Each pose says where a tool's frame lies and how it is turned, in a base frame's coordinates. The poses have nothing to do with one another.
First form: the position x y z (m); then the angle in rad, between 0 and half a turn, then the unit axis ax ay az.
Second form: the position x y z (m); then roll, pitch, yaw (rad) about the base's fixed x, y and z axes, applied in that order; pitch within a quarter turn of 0, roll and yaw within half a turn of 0. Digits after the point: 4 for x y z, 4 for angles.
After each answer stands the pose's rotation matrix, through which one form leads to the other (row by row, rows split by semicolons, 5 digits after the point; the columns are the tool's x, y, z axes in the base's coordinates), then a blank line. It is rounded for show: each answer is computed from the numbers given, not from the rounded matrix.
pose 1, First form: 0.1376 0.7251 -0.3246 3.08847 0.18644 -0.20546 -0.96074
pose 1, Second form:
0.1376 0.7251 -0.3246 0.4458 0.3545 -3.0051
-0.92912 -0.02555 -0.36890; -0.12757 -0.91422 0.38461; -0.34708 0.40441 0.84616

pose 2, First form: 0.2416 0.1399 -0.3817 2.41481 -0.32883 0.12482 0.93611
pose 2, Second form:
0.2416 0.1399 -0.3817 -0.0183 0.6698 2.3635
-0.55838 -0.69373 -0.45492; 0.55030 -0.72009 0.42266; -0.62079 -0.01433 0.78384

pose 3, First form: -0.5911 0.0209 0.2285 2.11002 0.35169 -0.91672 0.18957
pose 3, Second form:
-0.5911 0.0209 0.2285 3.0573 -1.0920 -2.3577
-0.32627 -0.65062 -0.68574; -0.32527 0.75842 -0.56480; 0.88755 0.03877 -0.45908

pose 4, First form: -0.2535 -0.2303 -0.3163 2.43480 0.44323 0.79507 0.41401
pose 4, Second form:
-0.2535 -0.2303 -0.3163 2.0573 0.1945 2.0071
-0.41460 0.35153 0.83937; 0.88924 0.35240 0.29165; -0.19327 0.86732 -0.45870

